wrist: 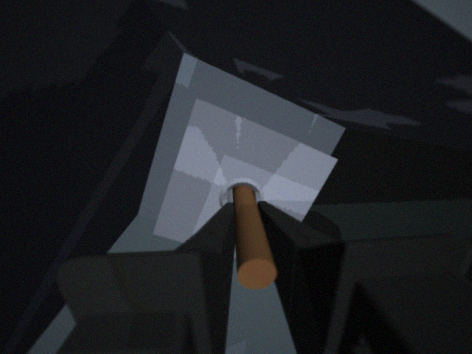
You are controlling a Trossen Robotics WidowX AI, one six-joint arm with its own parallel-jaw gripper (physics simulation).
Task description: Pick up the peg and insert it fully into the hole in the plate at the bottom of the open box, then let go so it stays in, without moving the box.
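Places are measured from the arm's base along level axes (x ahead, y left, z up), in metres.
Pixels of known places: gripper, fingertip midpoint: [245,209].
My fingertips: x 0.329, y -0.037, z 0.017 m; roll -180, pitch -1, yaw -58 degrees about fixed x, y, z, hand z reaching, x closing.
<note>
Ahead of a thing's pixels: the offset from my fingertips to its top centre. "*": to the spot under its first point.
The orange-brown peg @(dx +0.000, dy +0.000, dz +0.047 m) [253,235] is held between the two dark fingers of my gripper [245,209], which is shut on it. The peg's near end faces the camera and its far end points down at the plate. The pale square plate @(dx +0.000, dy +0.002, dz -0.009 m) [205,117] lies at the bottom of the box @(dx +0.000, dy +0.002, dz +0.068 m) [170,120], beyond the fingertips. The hole's round rim @(* dx -0.003, dy +0.011, dz -0.011 m) [225,196] shows around the peg's far end, which overlaps the hole in this view. The fingertips and peg hide the near part of the hole, and how deep the peg's tip is cannot be told.
Dark, shaded box walls rise around the plate, on the left, behind it and to the right. A lighter edge shows at the top right corner. The gripper's fingers cover much of the lower view, and a grey-green surface shows between and beside them.
</note>
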